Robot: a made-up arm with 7 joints.
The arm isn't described. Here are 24 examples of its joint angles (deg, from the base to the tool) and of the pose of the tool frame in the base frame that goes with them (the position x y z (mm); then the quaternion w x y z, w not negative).
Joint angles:
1: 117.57 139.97 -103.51 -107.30 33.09 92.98 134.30
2: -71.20 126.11 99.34 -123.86 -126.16 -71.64 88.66
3: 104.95 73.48 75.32 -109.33 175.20 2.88 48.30
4: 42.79 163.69 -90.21 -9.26 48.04 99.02 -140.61
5: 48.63 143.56 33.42 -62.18 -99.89 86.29 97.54
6: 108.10 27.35 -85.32 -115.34 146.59 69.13 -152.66
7: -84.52 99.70 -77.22 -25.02 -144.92 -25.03 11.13
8: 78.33 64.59 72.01 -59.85 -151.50 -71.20 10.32
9: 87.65 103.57 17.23 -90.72 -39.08 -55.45 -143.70
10: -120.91 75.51 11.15 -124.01 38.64 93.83 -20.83
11: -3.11 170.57 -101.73 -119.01 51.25 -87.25 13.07
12: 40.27 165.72 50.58 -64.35 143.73 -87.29 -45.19
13: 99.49 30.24 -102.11 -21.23 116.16 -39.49 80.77
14: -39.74 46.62 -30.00 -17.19 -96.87 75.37 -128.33
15: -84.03 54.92 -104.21 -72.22 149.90 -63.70 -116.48
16: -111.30 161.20 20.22 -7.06 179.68 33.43 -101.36
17: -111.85 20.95 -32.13 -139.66 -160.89 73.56 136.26
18: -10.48 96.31 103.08 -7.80 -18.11 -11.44 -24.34
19: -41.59 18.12 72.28 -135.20 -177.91 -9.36 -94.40
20: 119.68 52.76 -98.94 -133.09 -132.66 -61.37 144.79
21: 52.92 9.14 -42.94 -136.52 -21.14 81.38 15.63
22: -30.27 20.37 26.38 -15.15 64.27 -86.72 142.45
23: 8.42 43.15 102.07 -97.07 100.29 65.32 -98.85
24: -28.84 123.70 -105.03 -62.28 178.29 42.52 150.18
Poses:
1: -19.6 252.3 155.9 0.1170 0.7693 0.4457 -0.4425
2: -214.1 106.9 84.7 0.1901 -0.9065 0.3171 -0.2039
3: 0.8 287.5 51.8 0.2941 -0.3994 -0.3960 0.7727
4: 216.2 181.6 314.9 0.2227 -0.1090 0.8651 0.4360
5: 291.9 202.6 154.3 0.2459 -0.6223 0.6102 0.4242
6: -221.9 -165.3 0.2 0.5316 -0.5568 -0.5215 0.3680
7: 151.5 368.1 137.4 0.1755 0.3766 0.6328 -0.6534
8: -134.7 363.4 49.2 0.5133 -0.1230 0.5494 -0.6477
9: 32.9 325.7 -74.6 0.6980 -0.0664 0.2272 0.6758
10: -22.2 96.9 233.1 0.2025 0.4183 -0.8768 -0.1237
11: -41.2 207.0 163.4 0.7972 0.0818 -0.4912 -0.3413
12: 312.4 13.1 223.1 0.0270 -0.1987 0.9796 0.0139
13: -413.8 -21.9 81.4 0.4714 0.5033 0.2370 0.6844
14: 286.5 242.9 -194.5 0.1618 -0.1602 -0.9211 0.3157
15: 359.6 71.1 -60.7 0.4617 0.5720 -0.5975 -0.3203
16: -322.1 273.6 -2.5 0.4829 -0.2541 0.7936 -0.2693
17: 91.3 -131.0 135.8 0.8126 0.3722 0.4408 -0.0825
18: 5.7 415.7 76.8 0.4306 0.6926 -0.4819 0.3204
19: 143.3 166.3 -34.7 0.1840 0.3147 0.9008 -0.2360
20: -180.7 -88.1 108.1 0.3912 -0.8535 0.3147 0.1394
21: -36.8 -66.5 -204.9 0.9977 -0.0086 -0.0580 -0.0336
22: 252.1 140.3 -309.5 0.4235 0.6126 0.5646 -0.3557
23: -63.7 310.9 -52.5 0.5073 0.5208 -0.6674 -0.1609
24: -3.3 383.6 52.6 0.4897 0.1785 0.0775 -0.8499
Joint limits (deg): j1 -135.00..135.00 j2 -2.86..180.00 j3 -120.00..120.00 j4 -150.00..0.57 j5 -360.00..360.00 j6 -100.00..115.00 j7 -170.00..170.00
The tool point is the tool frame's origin. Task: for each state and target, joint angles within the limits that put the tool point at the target. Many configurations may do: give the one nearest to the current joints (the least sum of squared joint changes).
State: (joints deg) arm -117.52 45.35 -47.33 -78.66 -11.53 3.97 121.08
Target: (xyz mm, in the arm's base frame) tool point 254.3 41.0 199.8
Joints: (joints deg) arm -100.29 69.71 -49.21 -95.15 -11.53 3.97 121.08
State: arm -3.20 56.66 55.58 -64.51 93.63 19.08 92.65
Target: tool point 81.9 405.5 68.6
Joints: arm -17.32 86.82 51.95 -29.23 93.63 19.08 92.65
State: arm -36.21 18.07 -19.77 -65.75 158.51 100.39 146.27
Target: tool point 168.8 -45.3 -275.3
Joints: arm -3.33 15.02 -36.51 -95.11 158.51 100.39 146.27
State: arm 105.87 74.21 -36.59 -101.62 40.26 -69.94 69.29
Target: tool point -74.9 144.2 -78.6
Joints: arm 87.88 91.68 -18.92 -149.90 40.26 -69.94 69.29
